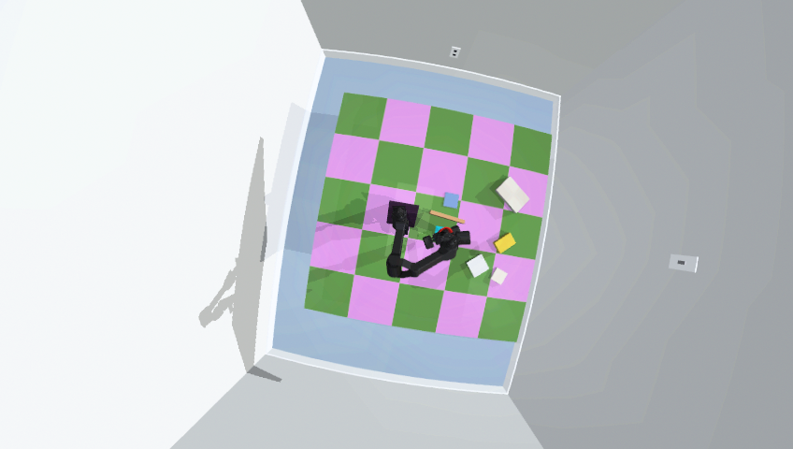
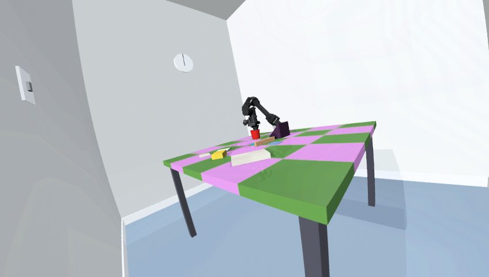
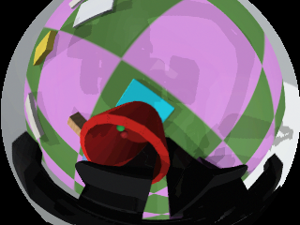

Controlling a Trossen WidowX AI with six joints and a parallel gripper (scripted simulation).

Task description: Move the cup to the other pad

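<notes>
Now: gripper tip 4 cm short of the green marble, 2 cm to the right of it and 2 cm above it. Also, from my gripper tip: cyan pad: 8 cm below, 3 cm ahead, 1 cm to the left; then red cup: 3 cm ahead, 1 cm to the left; then wooden bar: 10 cm to the left, 7 cm below, 5 cm ahead.
</notes>
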